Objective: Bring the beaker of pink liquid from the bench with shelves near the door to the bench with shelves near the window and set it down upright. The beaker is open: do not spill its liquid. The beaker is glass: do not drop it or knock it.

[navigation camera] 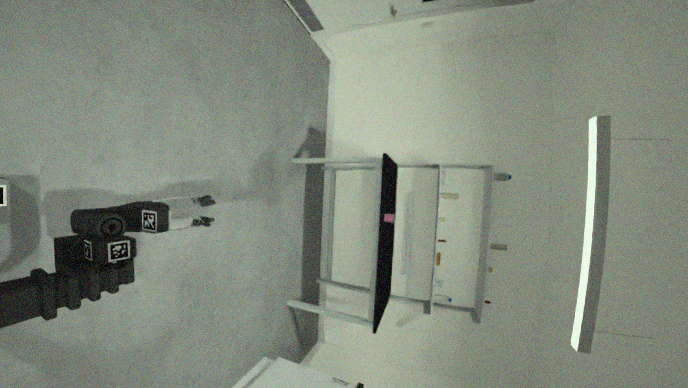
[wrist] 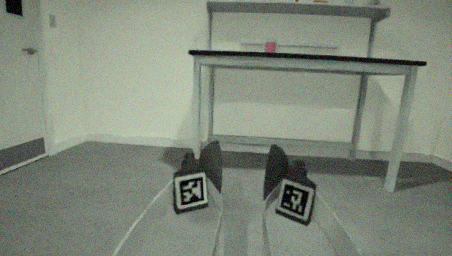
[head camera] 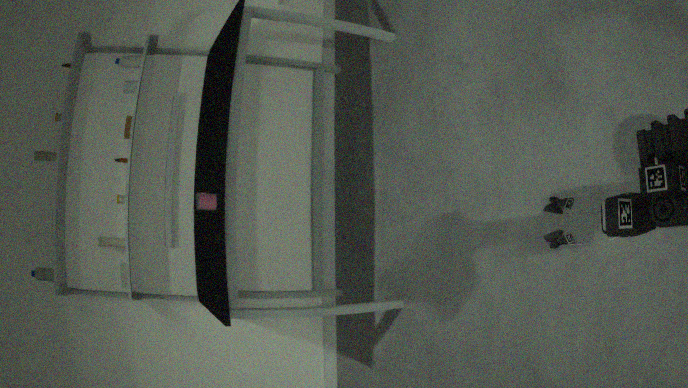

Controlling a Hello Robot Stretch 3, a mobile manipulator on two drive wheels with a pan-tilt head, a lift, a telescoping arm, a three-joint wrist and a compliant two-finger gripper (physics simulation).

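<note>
The beaker of pink liquid (head camera: 207, 201) (navigation camera: 389, 218) (wrist: 270, 47) stands upright on the black top of the bench with shelves (head camera: 211, 150) (navigation camera: 388, 260) (wrist: 320, 57). In the wrist view it is left of the bench's middle, towards the door side. My gripper (head camera: 559, 221) (navigation camera: 204, 211) (wrist: 243, 161) is open and empty. It is out over the floor, well apart from the bench and lower than its top, and its fingers point towards the bench. The window bench cannot be made out.
Shelves above the bench top carry bottles and small containers, among them an orange box (head camera: 128, 127) (navigation camera: 438, 259). A door (wrist: 22, 75) is at the left in the wrist view. A white cabinet or table (navigation camera: 285, 375) shows at the bottom of the navigation view. Bench legs (wrist: 397, 130) reach the floor.
</note>
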